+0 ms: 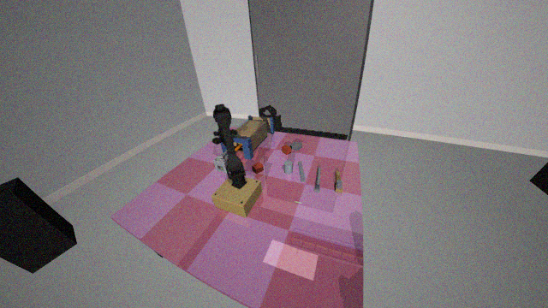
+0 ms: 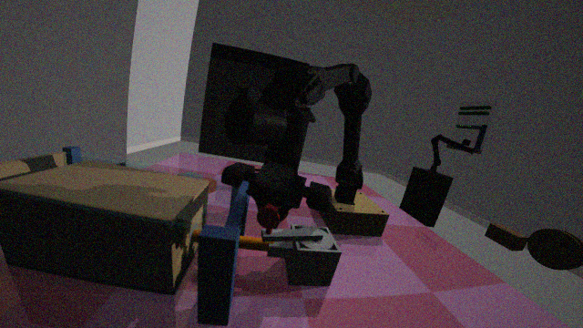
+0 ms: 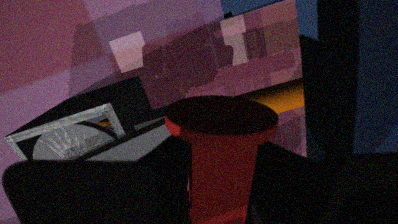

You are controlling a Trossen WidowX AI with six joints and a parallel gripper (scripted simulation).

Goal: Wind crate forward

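Right now the red-knobbed winch handle is 40 mm behind my gripper tip, 20 mm to the right of it and 10 mm below it. From my gripper tip the other things lie so: blue steel frame (60 mm ahead, 10 mm to the right, 10 mm below); then red knob (20 mm above); then grey hand winch (110 mm behind, 50 mm to the right, 80 mm below).
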